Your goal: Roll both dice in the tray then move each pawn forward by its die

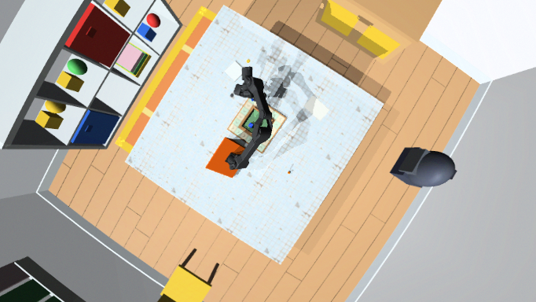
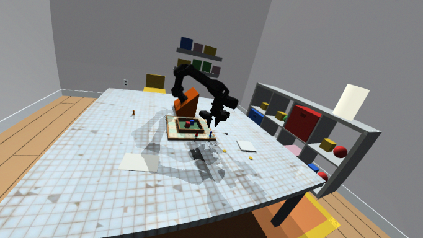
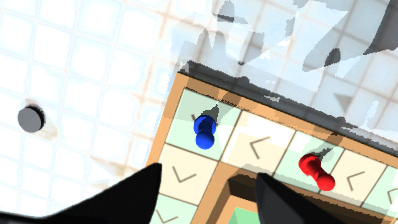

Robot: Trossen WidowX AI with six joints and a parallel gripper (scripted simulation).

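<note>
My gripper tip is now 50 mm above the blue pawn. From my gripper tip the other things lie so: red die: 110 mm behind, 120 mm to the right, 50 mm below; dark disc: 50 mm behind, 140 mm to the left, 70 mm below; red pawn: 80 mm to the right, 50 mm below.
</note>
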